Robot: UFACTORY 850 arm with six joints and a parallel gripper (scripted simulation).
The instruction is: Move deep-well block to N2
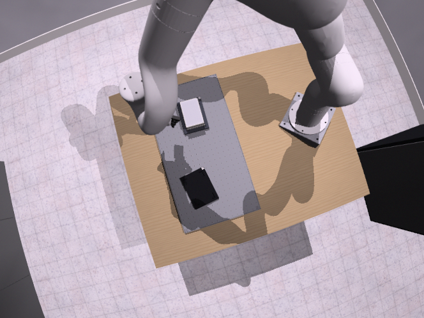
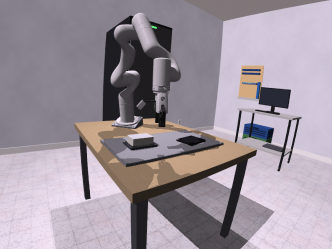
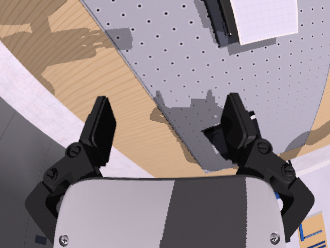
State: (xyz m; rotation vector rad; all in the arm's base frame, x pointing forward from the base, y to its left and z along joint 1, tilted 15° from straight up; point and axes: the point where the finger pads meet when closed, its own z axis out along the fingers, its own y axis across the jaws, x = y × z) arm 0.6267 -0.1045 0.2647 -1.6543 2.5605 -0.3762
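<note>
Right now my hand is 130 mm past the white deep-well block, 120 mm above it and 30 mm to the left of it. Round my hand: plate nest N1: 150 mm below, 130 mm behind, 30 mm to the right; then plate nest N2: 300 mm to the left, 150 mm below, 50 mm behind.
</note>
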